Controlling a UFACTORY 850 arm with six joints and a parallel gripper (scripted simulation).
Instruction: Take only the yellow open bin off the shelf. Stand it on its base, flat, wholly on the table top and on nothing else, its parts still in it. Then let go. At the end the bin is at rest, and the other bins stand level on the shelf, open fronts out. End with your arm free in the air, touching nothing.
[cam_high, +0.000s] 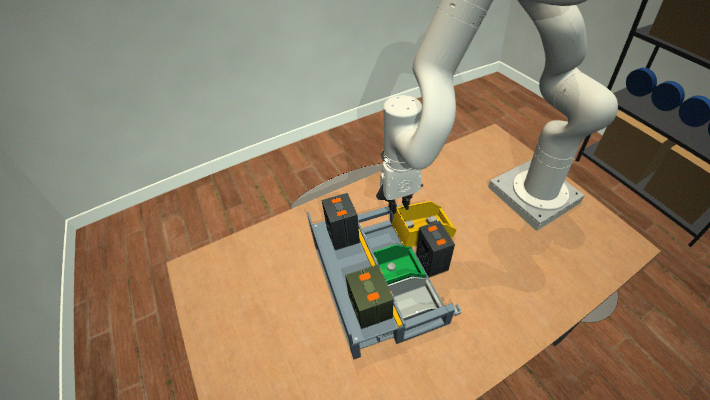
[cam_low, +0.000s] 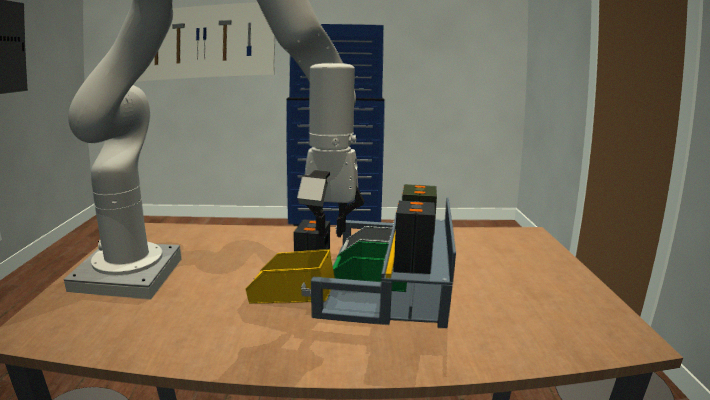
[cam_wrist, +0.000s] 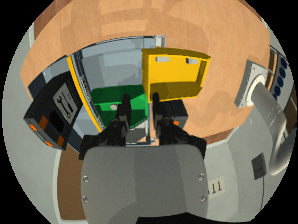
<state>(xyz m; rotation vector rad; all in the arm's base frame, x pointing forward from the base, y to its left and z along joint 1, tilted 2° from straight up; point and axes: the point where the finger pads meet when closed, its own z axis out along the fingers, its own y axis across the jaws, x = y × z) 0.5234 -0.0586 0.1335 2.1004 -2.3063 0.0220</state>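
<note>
The yellow bin is 120 mm below my hand, 90 mm behind it and 10 mm to the left of it. Also, from my hand: grey bin 220 mm to the left, 130 mm below, 90 mm ahead; then olive box 210 mm to the left, 190 mm ahead, 20 mm below; then green bin 130 mm below, 100 mm to the left, 80 mm ahead.
</note>
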